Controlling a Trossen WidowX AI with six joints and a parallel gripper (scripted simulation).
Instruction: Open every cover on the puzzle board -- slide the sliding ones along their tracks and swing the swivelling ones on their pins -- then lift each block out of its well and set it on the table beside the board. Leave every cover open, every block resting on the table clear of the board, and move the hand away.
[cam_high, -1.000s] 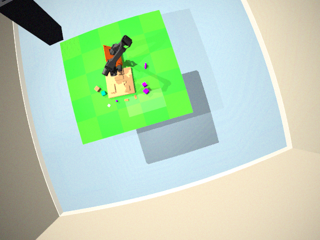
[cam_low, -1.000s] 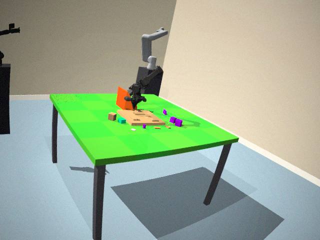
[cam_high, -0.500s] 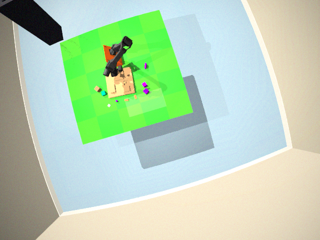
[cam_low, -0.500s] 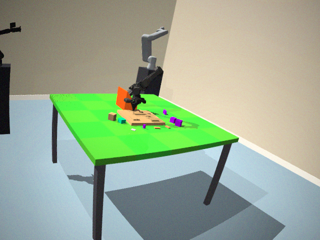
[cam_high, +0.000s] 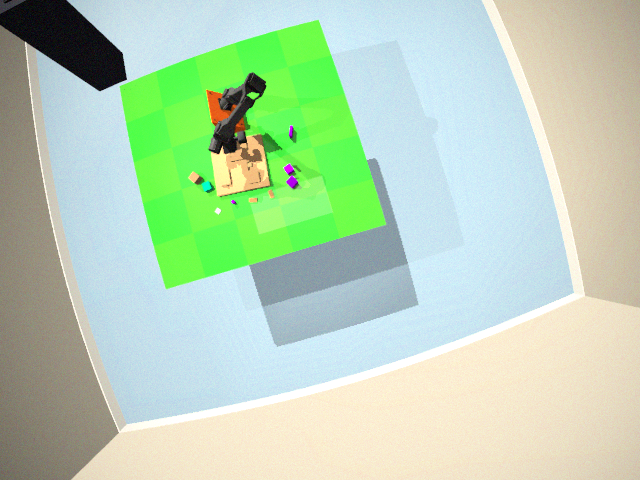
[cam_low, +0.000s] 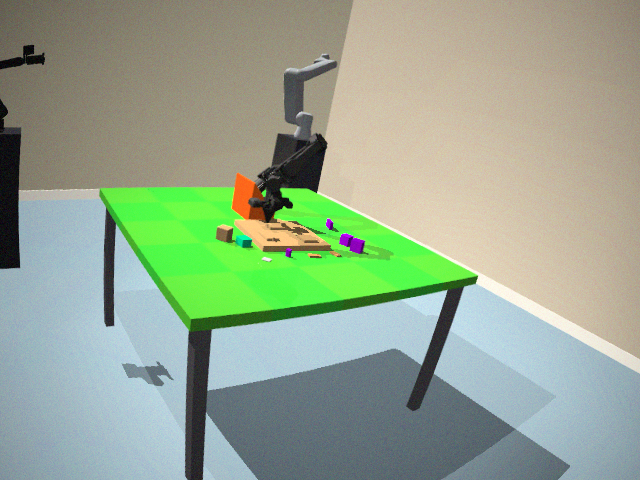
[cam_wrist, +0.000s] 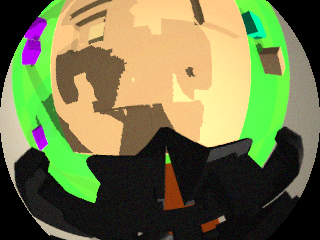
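Now: the tan puzzle board 110 mm ahead of my gripper tip and 10 mm to the right of it. Round my gripper tip: teal block (170 mm ahead, 200 mm to the right, 10 mm below); purple stick (20 mm ahead, 320 mm to the left, 10 mm below); tan cube (110 mm ahead, 260 mm to the right).
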